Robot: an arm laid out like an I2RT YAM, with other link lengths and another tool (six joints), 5 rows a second.
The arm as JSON. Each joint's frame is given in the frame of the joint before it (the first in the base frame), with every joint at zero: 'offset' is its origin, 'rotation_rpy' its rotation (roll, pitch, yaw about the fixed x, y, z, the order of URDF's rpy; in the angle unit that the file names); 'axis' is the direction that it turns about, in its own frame. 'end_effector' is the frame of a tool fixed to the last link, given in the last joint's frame.
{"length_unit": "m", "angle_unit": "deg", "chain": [
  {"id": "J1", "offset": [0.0, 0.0, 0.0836], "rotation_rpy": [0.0, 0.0, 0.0], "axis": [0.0, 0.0, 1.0]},
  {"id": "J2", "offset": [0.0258, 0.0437, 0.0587], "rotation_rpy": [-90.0, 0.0, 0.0], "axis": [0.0, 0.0, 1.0]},
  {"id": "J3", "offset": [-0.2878, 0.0, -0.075], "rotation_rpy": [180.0, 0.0, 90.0], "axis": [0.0, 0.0, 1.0]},
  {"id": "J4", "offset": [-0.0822, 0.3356, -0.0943], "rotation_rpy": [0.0, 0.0, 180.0], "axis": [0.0, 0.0, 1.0]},
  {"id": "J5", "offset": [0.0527, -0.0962, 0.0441], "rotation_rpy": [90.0, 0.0, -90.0], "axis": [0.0, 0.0, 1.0]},
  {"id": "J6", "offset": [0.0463, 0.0, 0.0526], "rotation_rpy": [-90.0, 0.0, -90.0], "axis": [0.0, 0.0, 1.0]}
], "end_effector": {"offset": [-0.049, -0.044, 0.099], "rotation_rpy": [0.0, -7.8, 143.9]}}
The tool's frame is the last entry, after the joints.
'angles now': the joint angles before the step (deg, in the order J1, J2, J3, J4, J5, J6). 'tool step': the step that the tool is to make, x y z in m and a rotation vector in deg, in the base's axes. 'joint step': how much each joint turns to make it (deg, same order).
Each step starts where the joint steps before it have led.
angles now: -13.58, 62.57, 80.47, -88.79, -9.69, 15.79
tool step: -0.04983, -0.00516, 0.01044, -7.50, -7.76, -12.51
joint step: 0.00, -13.62, -5.66, 2.14, 10.12, 9.18
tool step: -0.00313, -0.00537, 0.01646, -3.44, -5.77, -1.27
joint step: -0.01, -3.21, 0.70, 2.51, 2.36, 0.00
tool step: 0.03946, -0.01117, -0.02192, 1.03, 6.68, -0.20
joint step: 0.01, 8.98, -0.01, 2.26, 0.59, -0.13
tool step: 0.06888, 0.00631, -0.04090, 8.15, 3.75, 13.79
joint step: 0.02, 11.62, 0.04, 5.53, -12.37, -9.31
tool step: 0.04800, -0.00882, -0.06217, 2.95, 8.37, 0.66
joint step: 0.04, 13.47, 0.01, 4.58, -1.06, -0.31
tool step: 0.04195, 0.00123, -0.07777, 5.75, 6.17, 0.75
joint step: 0.00, 13.77, 0.00, 6.43, -4.21, 0.00
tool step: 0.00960, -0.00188, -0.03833, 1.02, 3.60, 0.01
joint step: 0.00, 6.18, 0.00, 2.45, -0.15, 0.01
